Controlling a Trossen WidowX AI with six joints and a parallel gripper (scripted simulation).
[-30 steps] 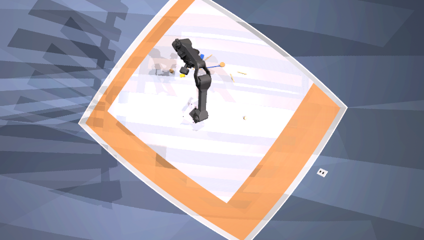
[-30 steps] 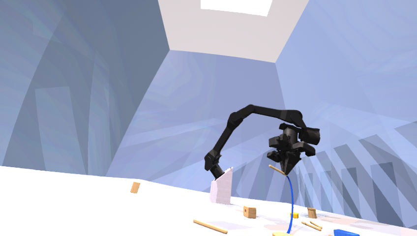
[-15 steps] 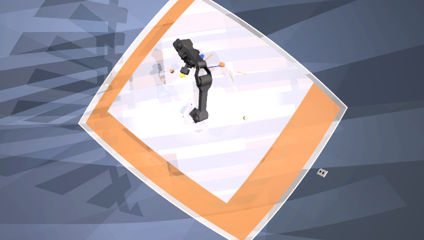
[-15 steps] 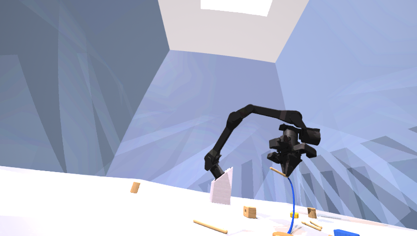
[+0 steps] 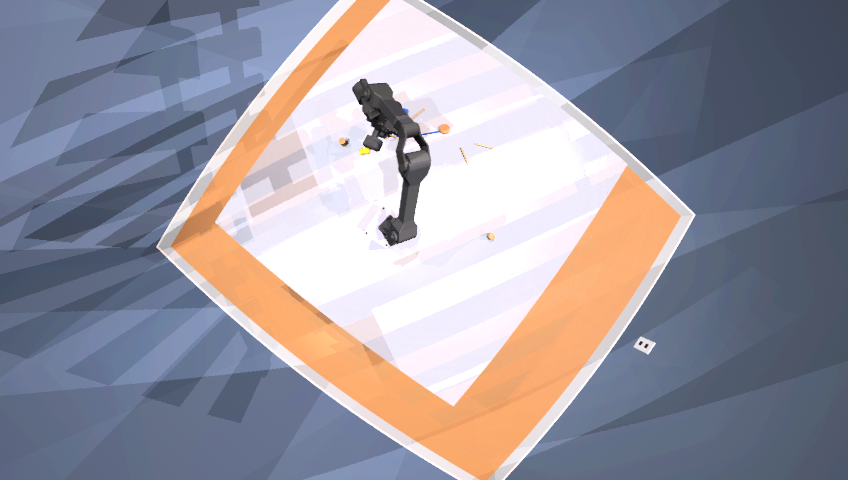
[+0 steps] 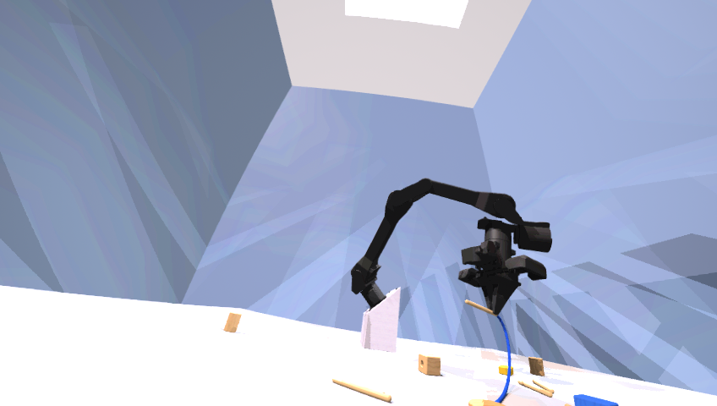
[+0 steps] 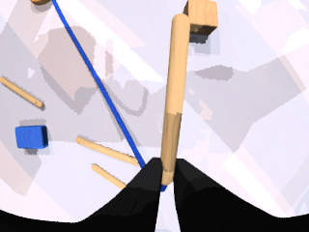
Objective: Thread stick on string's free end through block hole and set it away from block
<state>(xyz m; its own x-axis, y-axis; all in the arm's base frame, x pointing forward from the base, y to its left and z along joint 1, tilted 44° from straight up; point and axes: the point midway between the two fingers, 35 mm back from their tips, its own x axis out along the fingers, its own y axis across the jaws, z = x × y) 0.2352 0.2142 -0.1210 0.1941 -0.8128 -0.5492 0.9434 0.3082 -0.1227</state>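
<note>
My gripper tip is 100 mm past the yellow piece, 60 mm to the right of it and 110 mm above it. Also, from my gripper tip: wooden block: 130 mm to the right, 100 mm below; then blue piece: 130 mm ahead, 60 mm to the left, 110 mm below; then round wooden button: 190 mm ahead, 110 mm to the right, 110 mm below.
</note>
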